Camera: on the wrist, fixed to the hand. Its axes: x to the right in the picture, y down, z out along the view.
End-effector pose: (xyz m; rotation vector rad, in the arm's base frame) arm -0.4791 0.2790 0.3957 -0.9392 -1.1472 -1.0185
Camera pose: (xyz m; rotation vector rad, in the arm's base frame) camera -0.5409 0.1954 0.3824 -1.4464 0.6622 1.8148
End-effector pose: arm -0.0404 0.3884 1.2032 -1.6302 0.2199 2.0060
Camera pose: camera 0.0576 0.4248 1.2105 -0.5148 -1.2650 -0.8724
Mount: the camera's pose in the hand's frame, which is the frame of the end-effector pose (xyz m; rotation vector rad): -0.0078 -0.0812 -0.0658 0.1073 -0.6183 3.0559
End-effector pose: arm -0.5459 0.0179 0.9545 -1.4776 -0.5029 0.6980
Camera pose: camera -0.4965 -0.0316 1.0326 0.3711 -1.3609 -2.0622
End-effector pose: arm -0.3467 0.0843 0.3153 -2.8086 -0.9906 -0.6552
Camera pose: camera -0.4263 0.1288 0.3670 -1.0435 2.4925 0.6684
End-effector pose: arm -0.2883 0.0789 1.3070 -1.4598 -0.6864 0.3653
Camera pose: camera -0.2675 0.0143 1.3869 0.7048 -1.4172 -2.2603
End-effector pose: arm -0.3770 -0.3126 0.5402 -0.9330 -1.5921 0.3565
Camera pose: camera -0.3458 -0.3869 0.6072 1.6848 -0.7386 -1.8438
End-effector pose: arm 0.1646 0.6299 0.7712 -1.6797 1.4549 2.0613
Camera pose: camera 0.2627 0.6300 0.7343 -1.4196 -1.3244 -0.3662
